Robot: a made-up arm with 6 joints. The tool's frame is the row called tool.
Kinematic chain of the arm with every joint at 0, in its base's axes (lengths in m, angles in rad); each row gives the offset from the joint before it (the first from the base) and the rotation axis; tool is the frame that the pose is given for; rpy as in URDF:
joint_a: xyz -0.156 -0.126 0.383 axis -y
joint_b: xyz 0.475 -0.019 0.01 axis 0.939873 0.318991 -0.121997
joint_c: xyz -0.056 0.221 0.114 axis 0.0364 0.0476 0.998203
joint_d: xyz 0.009 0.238 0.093 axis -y
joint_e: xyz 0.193 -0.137 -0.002 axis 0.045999 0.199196 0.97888
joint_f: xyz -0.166 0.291 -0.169 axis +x
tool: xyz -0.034 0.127 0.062 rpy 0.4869 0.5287 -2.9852
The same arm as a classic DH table. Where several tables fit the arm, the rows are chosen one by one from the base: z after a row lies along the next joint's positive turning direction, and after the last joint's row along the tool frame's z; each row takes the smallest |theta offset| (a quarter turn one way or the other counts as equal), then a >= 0, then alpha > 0; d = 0 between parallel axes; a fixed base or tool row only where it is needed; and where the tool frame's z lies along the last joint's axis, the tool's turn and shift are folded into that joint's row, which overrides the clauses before.
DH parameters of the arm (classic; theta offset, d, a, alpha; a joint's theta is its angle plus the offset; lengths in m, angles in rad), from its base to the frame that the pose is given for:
base (fixed): 0 0.383 -0.156 1.5708
joint_a: 1.4417 0.3031 0.0711 1.8955
joint_b: 1.4959 0.5085 -0.2233 1.6432
joint_c: 1.2412 0.2166 0.0056 1.6184
joint_d: -0.0105 -0.0951 0.1929 -1.7713
joint_e: 1.5614 -0.1005 0.3189 1.5248
joint_f: -0.2746 -0.1273 0.0846 -2.1097
tool (fixed): 1.4593 0.1319 0 0

